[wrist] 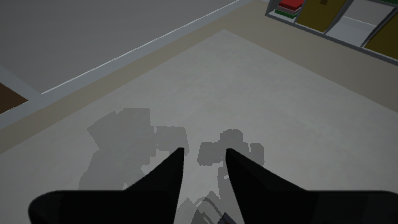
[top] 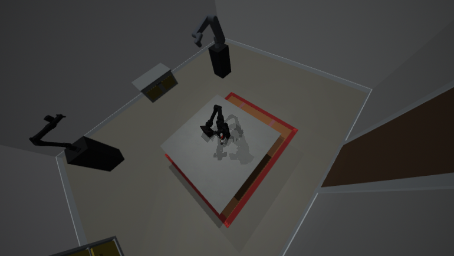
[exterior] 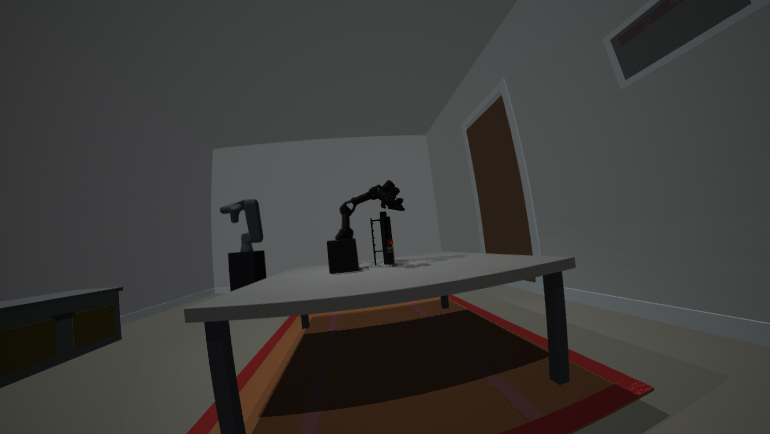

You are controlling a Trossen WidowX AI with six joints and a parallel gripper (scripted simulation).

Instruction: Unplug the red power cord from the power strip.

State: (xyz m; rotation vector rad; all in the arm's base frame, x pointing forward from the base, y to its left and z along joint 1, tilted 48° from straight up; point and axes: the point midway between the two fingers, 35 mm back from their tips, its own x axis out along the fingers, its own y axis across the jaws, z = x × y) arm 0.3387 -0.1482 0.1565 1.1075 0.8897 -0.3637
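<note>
My gripper tip is 9 cm past the red plug, 8 cm to the right of it and 17 cm above it.
</note>
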